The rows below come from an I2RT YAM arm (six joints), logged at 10 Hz.
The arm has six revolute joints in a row. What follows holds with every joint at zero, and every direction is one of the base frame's.
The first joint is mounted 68 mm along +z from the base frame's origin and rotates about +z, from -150 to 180 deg.
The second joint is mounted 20 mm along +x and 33.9 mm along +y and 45.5 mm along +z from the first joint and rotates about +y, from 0 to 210 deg.
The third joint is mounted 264 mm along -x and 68.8 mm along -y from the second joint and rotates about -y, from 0 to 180 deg.
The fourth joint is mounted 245 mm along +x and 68.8 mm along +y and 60 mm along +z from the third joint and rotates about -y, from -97 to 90 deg.
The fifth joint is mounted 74 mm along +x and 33.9 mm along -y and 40.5 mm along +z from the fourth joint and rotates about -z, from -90 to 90 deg.
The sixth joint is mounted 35.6 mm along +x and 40.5 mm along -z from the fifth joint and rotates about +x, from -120 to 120 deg.
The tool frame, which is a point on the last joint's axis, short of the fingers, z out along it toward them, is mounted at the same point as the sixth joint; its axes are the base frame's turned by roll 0, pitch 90 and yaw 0 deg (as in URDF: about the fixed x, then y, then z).
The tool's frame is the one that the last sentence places.
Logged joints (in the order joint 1, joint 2, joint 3, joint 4, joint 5, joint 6), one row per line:
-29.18 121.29 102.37 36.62 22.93 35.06
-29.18 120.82 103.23 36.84 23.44 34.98
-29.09 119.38 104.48 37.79 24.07 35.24
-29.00 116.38 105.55 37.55 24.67 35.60
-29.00 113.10 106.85 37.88 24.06 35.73
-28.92 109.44 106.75 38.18 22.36 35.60
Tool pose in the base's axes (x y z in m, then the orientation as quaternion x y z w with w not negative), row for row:
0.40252 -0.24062 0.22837 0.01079 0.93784 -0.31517 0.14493
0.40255 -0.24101 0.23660 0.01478 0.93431 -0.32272 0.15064
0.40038 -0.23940 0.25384 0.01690 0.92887 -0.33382 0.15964
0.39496 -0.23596 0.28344 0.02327 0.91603 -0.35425 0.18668
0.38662 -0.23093 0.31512 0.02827 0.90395 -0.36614 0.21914
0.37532 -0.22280 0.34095 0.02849 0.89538 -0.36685 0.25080
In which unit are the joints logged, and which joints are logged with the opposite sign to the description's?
The joints are logged in degrees. Opposite sign: joint 4, joint 6.
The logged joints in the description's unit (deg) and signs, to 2 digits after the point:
-29.18 121.29 102.37 -36.62 22.93 -35.06
-29.18 120.82 103.23 -36.84 23.44 -34.98
-29.09 119.38 104.48 -37.79 24.07 -35.24
-29.00 116.38 105.55 -37.55 24.67 -35.60
-29.00 113.10 106.85 -37.88 24.06 -35.73
-28.92 109.44 106.75 -38.18 22.36 -35.60

